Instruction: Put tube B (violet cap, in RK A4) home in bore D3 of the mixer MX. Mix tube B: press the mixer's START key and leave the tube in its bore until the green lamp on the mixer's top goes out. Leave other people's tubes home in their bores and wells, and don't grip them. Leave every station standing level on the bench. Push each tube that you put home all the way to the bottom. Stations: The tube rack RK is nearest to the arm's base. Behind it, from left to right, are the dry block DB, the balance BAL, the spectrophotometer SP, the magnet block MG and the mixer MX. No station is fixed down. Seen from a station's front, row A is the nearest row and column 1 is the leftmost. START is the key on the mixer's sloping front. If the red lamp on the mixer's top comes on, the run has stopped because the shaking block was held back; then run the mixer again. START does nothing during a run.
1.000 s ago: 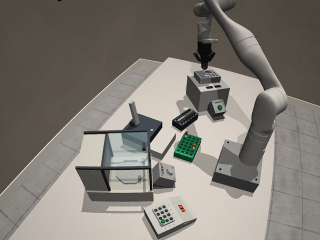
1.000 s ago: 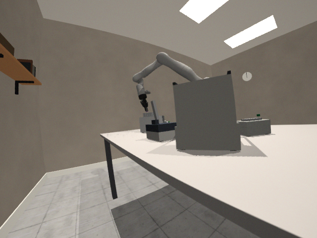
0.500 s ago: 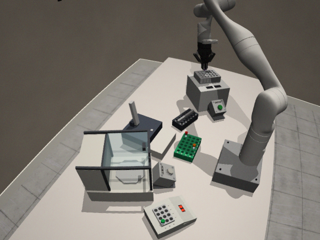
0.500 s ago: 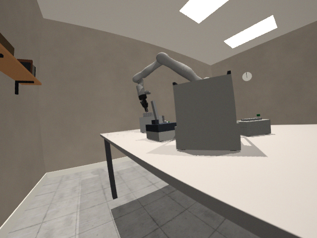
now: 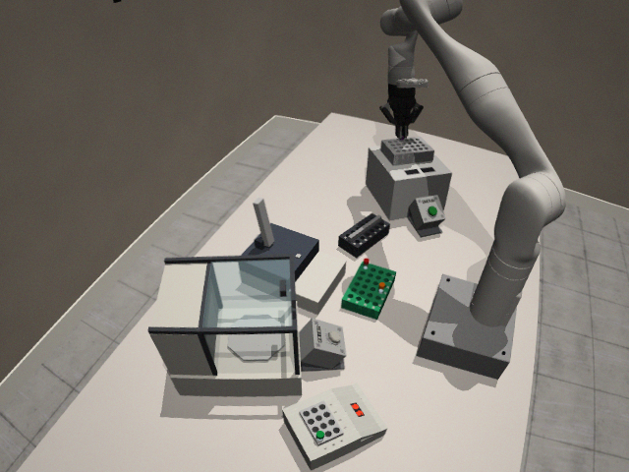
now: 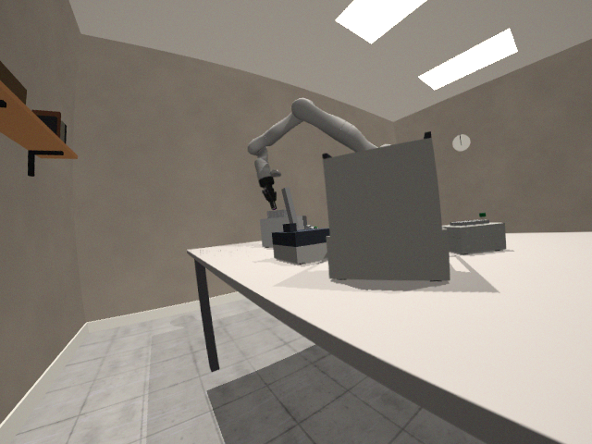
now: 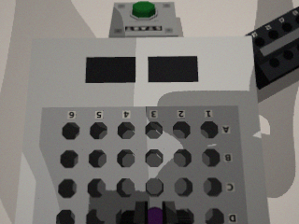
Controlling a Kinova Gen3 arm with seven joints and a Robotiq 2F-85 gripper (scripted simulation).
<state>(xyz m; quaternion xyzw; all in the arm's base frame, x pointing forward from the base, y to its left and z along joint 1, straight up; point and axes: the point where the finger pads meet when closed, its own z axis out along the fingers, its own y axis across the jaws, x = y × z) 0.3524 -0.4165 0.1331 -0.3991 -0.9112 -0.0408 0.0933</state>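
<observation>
Now: hand 5 cm above the shaking block, 3 cm past it and 2 cm to the right of it. Round my hand: green start key (15 cm to the left, 15 cm behind, 13 cm below); then red-capped tube (38 cm to the left, 17 cm below, 5 cm behind); then black magnet block (26 cm to the left, 18 cm below).
</observation>
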